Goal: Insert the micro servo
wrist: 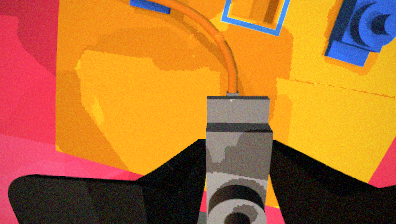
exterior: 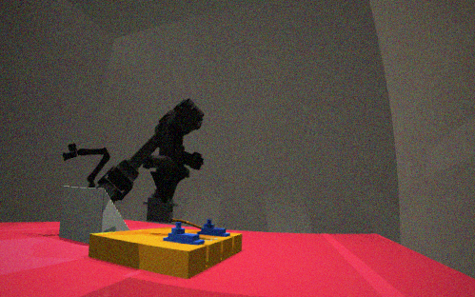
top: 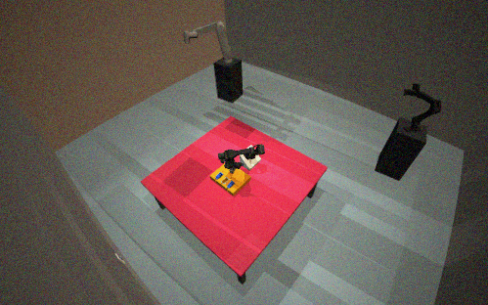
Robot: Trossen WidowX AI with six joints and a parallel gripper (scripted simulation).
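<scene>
Now: gripper tip 1 cm past the yellow-orange deck and 10 cm above it.
</scene>
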